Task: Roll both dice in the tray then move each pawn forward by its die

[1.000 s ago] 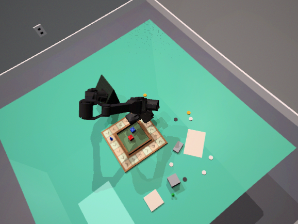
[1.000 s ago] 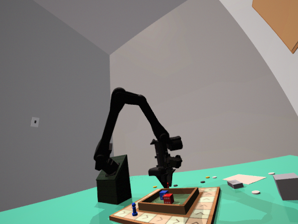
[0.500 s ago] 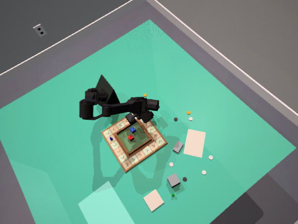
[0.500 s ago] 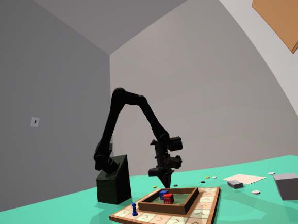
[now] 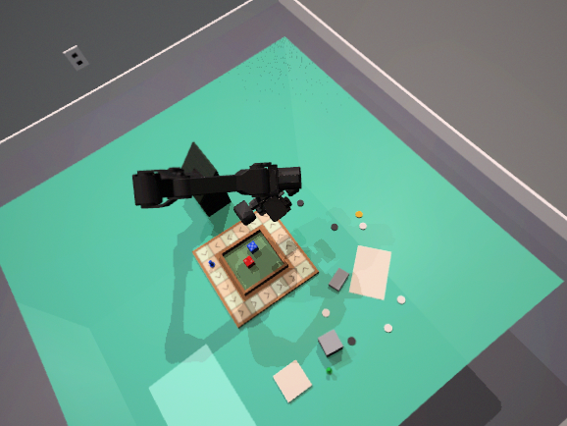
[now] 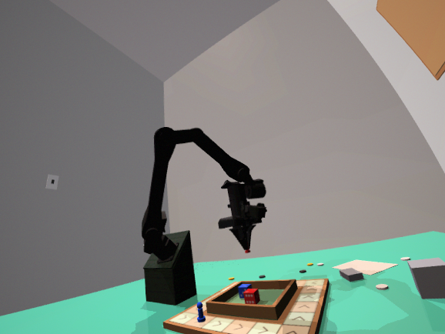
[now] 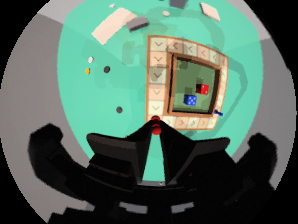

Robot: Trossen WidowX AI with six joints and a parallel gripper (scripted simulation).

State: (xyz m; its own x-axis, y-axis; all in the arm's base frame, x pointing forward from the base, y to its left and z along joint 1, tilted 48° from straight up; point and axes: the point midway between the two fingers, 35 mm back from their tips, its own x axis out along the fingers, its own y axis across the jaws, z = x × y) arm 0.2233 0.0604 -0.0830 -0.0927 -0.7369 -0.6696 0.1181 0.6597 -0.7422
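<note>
Right now my gripper tip is 30 mm past the blue pawn, 230 mm to the left of it and 80 mm above it. The rest, counted from my gripper tip: green piece: 420 mm ahead, 170 mm to the right, 100 mm below; green tray floor: 50 mm ahead, 120 mm to the right, 110 mm below; red pawn: 10 mm above.
</note>
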